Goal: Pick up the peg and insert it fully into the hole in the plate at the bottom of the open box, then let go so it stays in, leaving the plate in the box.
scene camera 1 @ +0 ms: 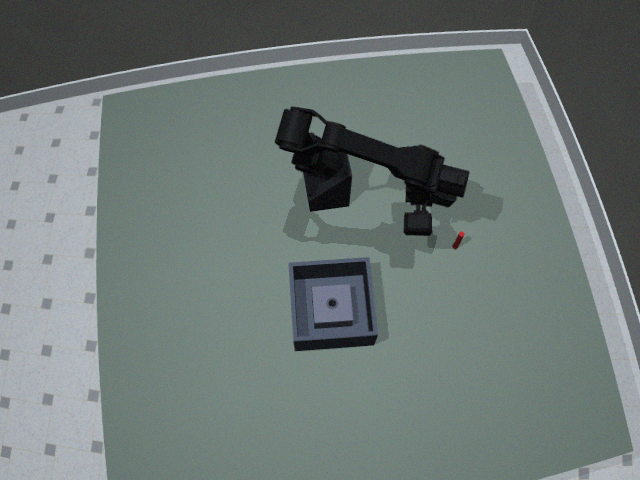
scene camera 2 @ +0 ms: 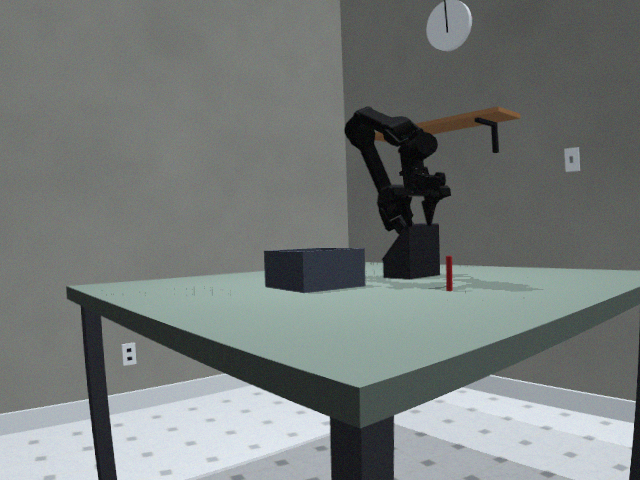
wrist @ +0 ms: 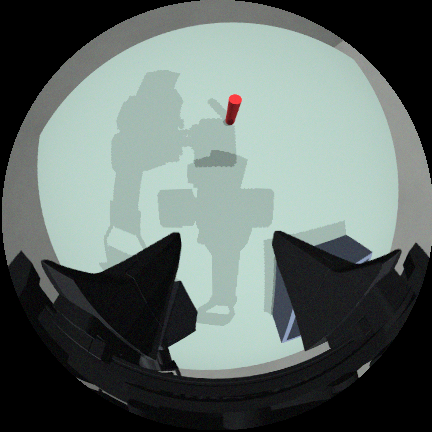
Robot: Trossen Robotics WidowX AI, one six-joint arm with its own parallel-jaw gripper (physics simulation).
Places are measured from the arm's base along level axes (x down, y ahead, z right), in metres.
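Pixels of known places: gripper, between the fingertips: (scene camera 1: 417,212) (scene camera 2: 420,226) (wrist: 227,238); arm's base, origin of its link: (scene camera 1: 331,163) (scene camera 2: 411,235).
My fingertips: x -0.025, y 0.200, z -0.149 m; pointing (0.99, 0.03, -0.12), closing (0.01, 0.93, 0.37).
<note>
Ahead of a thing's pixels: the offset from my fingertips to its top centre. Level surfaces: height alone.
The red peg @(dx +0.070, dy +0.059, dz -0.110 m) (scene camera 1: 458,240) (scene camera 2: 449,273) (wrist: 233,109) stands upright on the green table, to the right of the box in scene camera 1. The open blue-grey box @(dx +0.052, dy +0.127, dz +0.248 m) (scene camera 1: 336,343) (scene camera 2: 330,270) (wrist: 345,247) holds a pale square plate @(dx +0.089, dy +0.126, dz +0.248 m) (scene camera 1: 320,313) with a dark round hole near its middle. The box's inside is hidden in scene camera 2. My gripper (scene camera 2: 419,224) (wrist: 227,238) is open and empty. It points down, high above the table and apart from the peg. In the wrist view the peg is beyond the fingertips. In scene camera 1 the fingertips are hidden under the arm.
The arm's base (scene camera 1: 330,188) (scene camera 2: 421,253) stands behind the box. The green table @(dx +0.150 m) (scene camera 1: 206,403) (scene camera 2: 356,335) bears the box, peg and base. A wooden shelf (scene camera 2: 465,120) is on the wall behind the arm. The box's right wall stands between plate and peg.
</note>
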